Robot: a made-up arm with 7 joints.
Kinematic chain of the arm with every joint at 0, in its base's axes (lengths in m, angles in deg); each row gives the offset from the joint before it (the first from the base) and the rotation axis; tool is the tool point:
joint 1: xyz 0 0 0.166 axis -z
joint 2: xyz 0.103 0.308 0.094 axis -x
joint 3: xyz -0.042 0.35 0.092 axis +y
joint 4: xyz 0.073 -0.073 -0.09 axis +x
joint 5: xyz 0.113 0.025 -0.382 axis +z
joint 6: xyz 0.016 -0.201 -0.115 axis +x
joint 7: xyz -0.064 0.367 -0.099 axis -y
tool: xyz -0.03 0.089 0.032
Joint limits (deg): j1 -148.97..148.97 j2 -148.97..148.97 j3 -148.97..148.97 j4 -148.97..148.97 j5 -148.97..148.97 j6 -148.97..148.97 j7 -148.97..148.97
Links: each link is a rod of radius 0.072 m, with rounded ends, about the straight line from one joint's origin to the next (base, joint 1, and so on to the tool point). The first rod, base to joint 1, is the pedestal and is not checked.
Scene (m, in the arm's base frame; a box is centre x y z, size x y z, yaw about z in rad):
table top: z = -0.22
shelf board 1: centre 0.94 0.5 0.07 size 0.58 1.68 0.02 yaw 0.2
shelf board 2: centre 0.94 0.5 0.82 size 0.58 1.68 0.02 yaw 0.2
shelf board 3: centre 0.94 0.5 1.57 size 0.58 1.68 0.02 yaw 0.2
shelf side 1: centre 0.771 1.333 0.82 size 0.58 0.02 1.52 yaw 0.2
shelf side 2: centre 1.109 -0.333 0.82 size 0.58 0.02 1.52 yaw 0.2
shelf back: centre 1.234 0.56 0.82 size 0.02 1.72 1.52 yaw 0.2
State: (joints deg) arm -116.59 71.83 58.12 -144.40 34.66 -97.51 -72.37
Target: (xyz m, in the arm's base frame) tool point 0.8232 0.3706 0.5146
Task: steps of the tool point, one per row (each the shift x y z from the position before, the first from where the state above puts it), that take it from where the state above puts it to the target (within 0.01 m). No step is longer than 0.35 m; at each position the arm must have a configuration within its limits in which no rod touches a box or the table.
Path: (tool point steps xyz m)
1: 0.2281 0.2111 0.0230
2: 0.2771 0.1326 0.0213
3: 0.2998 0.0437 0.0196
4: 0.2948 -0.0475 0.0175
5: 0.2622 -0.1319 0.0156
6: 0.2063 -0.2021 0.0132
7: 0.1319 -0.2508 0.0108

